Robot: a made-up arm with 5 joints.
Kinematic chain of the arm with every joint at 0, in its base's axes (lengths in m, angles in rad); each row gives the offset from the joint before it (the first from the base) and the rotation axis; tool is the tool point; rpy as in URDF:
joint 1: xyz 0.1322 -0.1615 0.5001 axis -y
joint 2: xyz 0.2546 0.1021 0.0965 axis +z
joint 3: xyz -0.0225 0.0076 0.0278 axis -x
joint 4: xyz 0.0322 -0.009 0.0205 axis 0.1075 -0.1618 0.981
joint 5: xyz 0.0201 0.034 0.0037 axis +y
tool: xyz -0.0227 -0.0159 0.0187 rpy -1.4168 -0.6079 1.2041
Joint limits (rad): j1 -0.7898..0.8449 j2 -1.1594..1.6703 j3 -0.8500..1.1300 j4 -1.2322..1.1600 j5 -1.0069..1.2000
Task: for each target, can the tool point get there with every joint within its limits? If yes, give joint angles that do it. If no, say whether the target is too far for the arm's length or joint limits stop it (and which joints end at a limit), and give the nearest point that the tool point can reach.
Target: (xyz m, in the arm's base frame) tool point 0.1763 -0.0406 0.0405
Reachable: no: too far | nearest point 0.4162 -0.0545 0.3854 | short by 0.420 m
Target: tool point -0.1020 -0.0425 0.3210
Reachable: no: joint limits stop it (at a limit: joint 1, joint 2, joint 3, joint 5) | nearest point 0.3556 -0.0505 0.4596 | short by 0.478 m
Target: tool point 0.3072 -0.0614 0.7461
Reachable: yes | joints 0.3540 0.1886 -0.1904 0.8451 0.1604
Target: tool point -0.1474 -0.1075 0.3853
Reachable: no: joint limits stop it (at a limit: joint 1, joint 2, joint 3, joint 5) | nearest point 0.1579 -0.0589 0.7264 | short by 0.460 m
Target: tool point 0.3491 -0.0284 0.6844
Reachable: yes | joints 0.0508 0.9226 0.3439 0.9040 0.9961
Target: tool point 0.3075 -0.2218 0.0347
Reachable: no: too far | nearest point 0.4393 -0.0994 0.3769 | short by 0.387 m
